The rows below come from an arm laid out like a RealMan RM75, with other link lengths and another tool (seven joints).
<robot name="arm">
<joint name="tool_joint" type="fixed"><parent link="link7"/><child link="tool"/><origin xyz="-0.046 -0.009 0.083" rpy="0.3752 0 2.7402"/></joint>
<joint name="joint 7" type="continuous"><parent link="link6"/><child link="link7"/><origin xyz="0 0 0.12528" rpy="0 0 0"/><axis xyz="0 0 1"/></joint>
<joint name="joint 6" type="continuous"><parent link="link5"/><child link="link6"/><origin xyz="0 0 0" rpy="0 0 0"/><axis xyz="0 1 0"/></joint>
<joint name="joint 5" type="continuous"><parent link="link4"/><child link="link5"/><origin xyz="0 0 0.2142" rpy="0 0 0"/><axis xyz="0 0 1"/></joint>
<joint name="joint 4" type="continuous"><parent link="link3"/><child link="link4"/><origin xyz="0 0 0" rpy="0 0 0"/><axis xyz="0 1 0"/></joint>
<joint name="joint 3" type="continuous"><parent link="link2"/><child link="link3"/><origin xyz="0 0 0.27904" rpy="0 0 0"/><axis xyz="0 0 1"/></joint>
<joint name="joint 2" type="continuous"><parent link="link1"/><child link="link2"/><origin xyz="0 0 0" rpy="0 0 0"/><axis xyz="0 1 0"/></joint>
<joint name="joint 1" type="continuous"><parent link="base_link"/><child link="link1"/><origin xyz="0 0 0.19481" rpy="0 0 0"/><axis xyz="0 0 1"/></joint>
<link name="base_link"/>
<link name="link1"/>
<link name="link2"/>
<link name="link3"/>
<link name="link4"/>
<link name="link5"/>
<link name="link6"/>
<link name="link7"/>
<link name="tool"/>
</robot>
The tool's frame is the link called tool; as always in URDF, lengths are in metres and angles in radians. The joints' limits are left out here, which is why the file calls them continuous.
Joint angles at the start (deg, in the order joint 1, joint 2, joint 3, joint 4, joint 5, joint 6, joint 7):
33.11, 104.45, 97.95, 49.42, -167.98, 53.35, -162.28
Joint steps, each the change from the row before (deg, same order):
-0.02, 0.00, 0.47, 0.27, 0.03, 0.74, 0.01
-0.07, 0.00, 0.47, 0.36, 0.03, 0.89, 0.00
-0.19, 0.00, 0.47, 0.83, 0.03, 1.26, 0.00
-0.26, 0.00, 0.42, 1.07, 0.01, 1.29, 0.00
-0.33, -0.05, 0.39, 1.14, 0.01, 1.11, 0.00
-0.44, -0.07, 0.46, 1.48, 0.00, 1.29, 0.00
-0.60, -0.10, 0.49, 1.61, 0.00, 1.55, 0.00
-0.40, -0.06, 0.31, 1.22, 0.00, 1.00, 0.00
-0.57, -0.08, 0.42, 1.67, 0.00, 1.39, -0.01
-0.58, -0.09, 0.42, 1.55, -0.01, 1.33, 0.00
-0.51, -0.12, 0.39, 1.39, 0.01, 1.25, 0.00
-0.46, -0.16, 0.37, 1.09, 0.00, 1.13, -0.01
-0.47, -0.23, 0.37, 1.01, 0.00, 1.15, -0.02
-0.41, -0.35, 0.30, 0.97, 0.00, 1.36, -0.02
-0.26, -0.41, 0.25, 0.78, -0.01, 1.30, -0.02
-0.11, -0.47, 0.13, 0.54, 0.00, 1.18, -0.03
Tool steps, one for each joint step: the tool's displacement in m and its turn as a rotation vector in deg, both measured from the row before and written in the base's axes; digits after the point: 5 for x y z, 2 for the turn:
-0.00049, -0.00125, 0.00081, 0.12, 0.30, -0.53
-0.00041, -0.00182, 0.00085, 0.06, 0.30, -0.62
-0.00137, -0.00220, 0.00129, 0.02, 0.31, -0.62
-0.00189, -0.00198, 0.00161, 0.03, 0.26, -0.47
-0.00169, -0.00157, 0.00230, 0.14, 0.19, -0.31
-0.00217, -0.00170, 0.00313, 0.22, 0.20, -0.26
-0.00132, -0.00334, 0.00360, 0.18, 0.18, -0.53
-0.00156, -0.00166, 0.00259, 0.16, 0.10, -0.18
-0.00196, -0.00262, 0.00356, 0.20, 0.13, -0.28
-0.00137, -0.00300, 0.00358, 0.21, 0.11, -0.36
-0.00120, -0.00284, 0.00357, 0.19, 0.08, -0.36
-0.00023, -0.00311, 0.00354, 0.15, 0.03, -0.48
0.00034, -0.00350, 0.00407, 0.14, -0.03, -0.58
0.00045, -0.00392, 0.00481, 0.02, -0.15, -0.72
0.00028, -0.00329, 0.00498, -0.02, -0.23, -0.69
0.00022, -0.00263, 0.00487, -0.11, -0.31, -0.63

